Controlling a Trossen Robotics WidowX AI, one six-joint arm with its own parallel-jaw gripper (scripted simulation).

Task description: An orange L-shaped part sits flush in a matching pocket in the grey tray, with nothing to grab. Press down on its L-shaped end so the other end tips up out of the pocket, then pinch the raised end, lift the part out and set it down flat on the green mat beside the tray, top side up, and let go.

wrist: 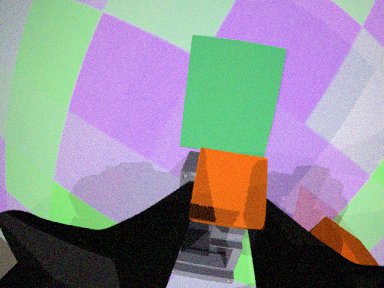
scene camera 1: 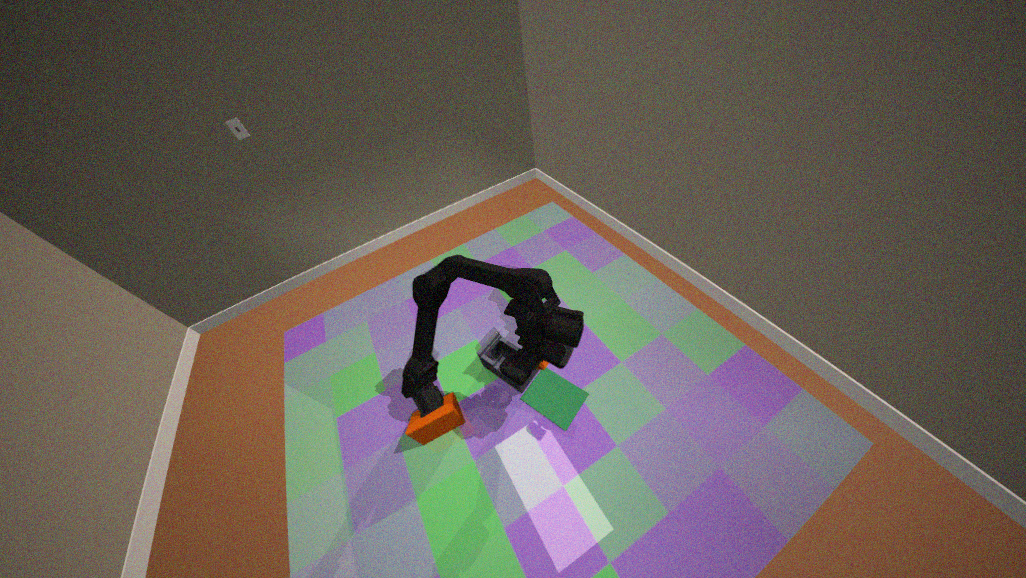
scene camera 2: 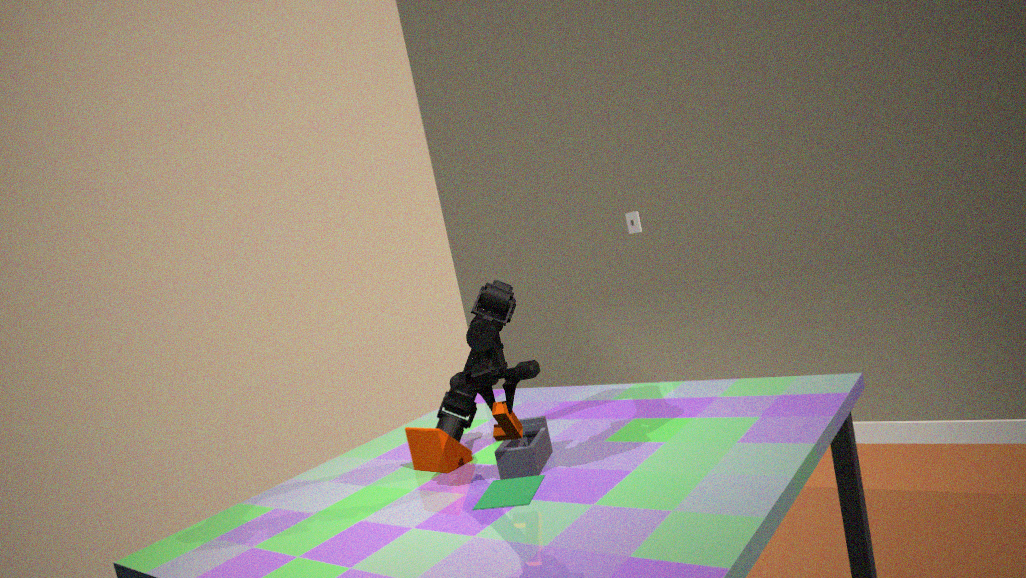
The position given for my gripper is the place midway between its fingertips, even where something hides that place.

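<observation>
I can see a green mat [wrist: 232, 88], and there's an orange L-shaped part [scene camera 2: 509, 427], which is held by my gripper [scene camera 2: 503, 414]. From the wrist I see the orange L-shaped part [wrist: 230, 189] too, together with my gripper [wrist: 222, 194]. You can also find my gripper [scene camera 1: 538, 361] from the scene.
</observation>
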